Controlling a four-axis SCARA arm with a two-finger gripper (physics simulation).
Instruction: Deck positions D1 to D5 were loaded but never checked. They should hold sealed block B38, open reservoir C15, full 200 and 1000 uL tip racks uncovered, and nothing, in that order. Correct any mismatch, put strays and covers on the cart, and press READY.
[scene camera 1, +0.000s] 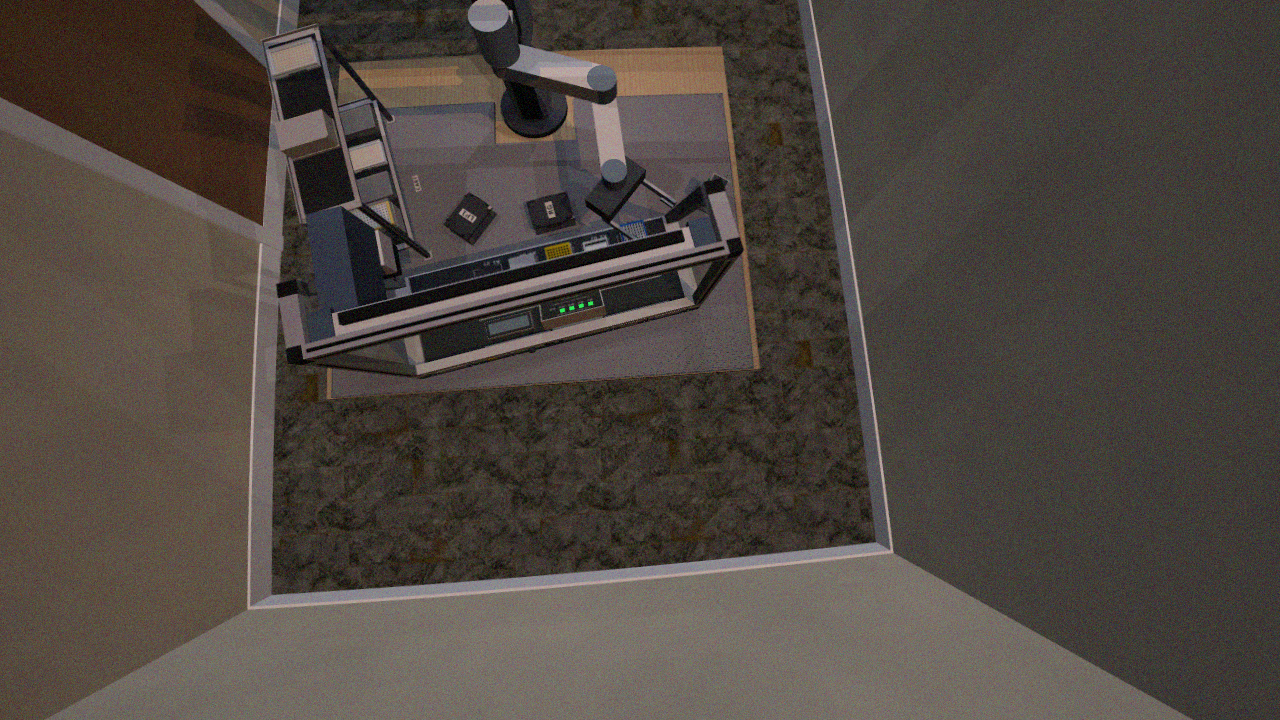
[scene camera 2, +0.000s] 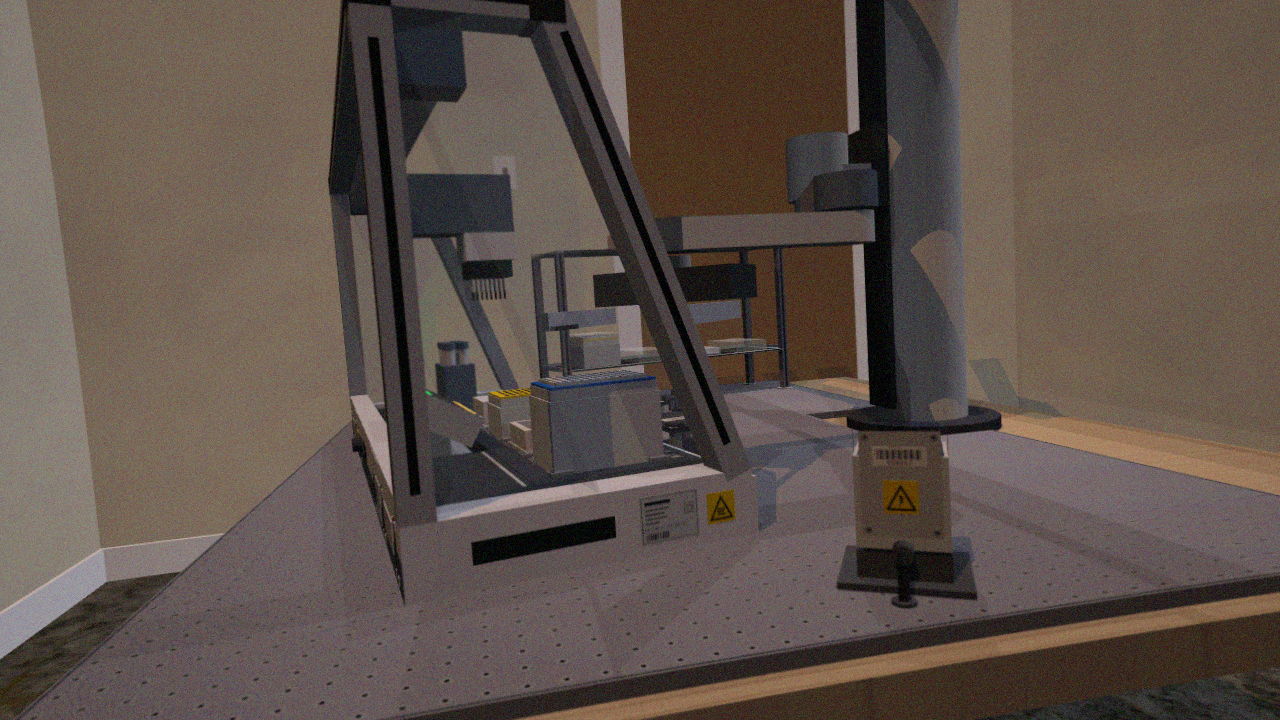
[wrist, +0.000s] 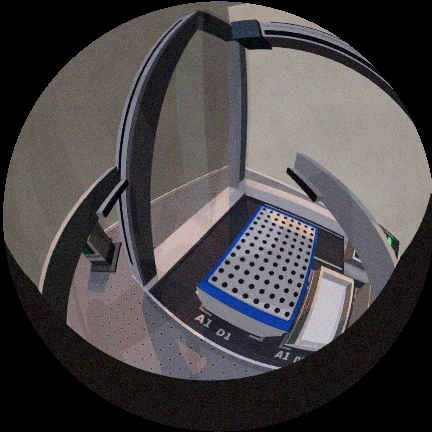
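Seen in the pictures: gripper, fingertip midpoint: (scene camera 1: 659, 224) (scene camera 2: 611, 318) (wrist: 205, 160); arm's base, link origin: (scene camera 1: 535, 108) (scene camera 2: 921, 425).
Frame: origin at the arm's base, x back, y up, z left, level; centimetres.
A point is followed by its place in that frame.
My gripper (scene camera 1: 657, 221) {x -61.1, y 23.3, z 40.6 cm} (scene camera 2: 626, 313) {x -61.1, y 23.3, z 40.6 cm} (wrist: 205, 160) {x -61.1, y 23.3, z 40.6 cm} is open and empty, with its fingers apart above the D1 end of the deck. A blue-rimmed tip rack (scene camera 1: 633, 229) {x -59.1, y 16.8, z 33.1 cm} (scene camera 2: 595, 425) (wrist: 267, 260) {x -61.2, y 16.8, z 33.7 cm} stands at D1, its top uncovered. A pale open reservoir (scene camera 1: 595, 242) {x -59.5, y 9.7, z 20.5 cm} (wrist: 325, 310) {x -64.8, y 8.6, z 21.6 cm} stands beside it at D2. A yellow tip rack (scene camera 1: 557, 251) (scene camera 2: 508, 407) is further along the deck, followed by a low white block (scene camera 1: 521, 260) {x -64.8, y 11.2, z -3.8 cm}. The D5 end is partly hidden and its contents are unclear. The control panel (scene camera 1: 572, 308) shows green lights; READY is not legible.
The cart (scene camera 1: 355, 80) {x -3.3, y 19.7, z -53.8 cm} (scene camera 2: 781, 322) {x -2.8, y 17.5, z -52.7 cm} at the left holds several pale boxes on two levels. Two black labelled stands (scene camera 1: 469, 217) {x -46.2, y 6.3, z -22.5 cm} (scene camera 1: 548, 212) {x -46.0, y 6.3, z 4.7 cm} sit between the arm base and deck. Slanted frame posts (scene camera 2: 644, 232) {x -59.3, y 31.1, z 50.5 cm} (wrist: 137, 165) {x -56.9, y 23.6, z 44.9 cm} rise beside the gripper. A multichannel head (scene camera 2: 487, 268) hangs over the deck.
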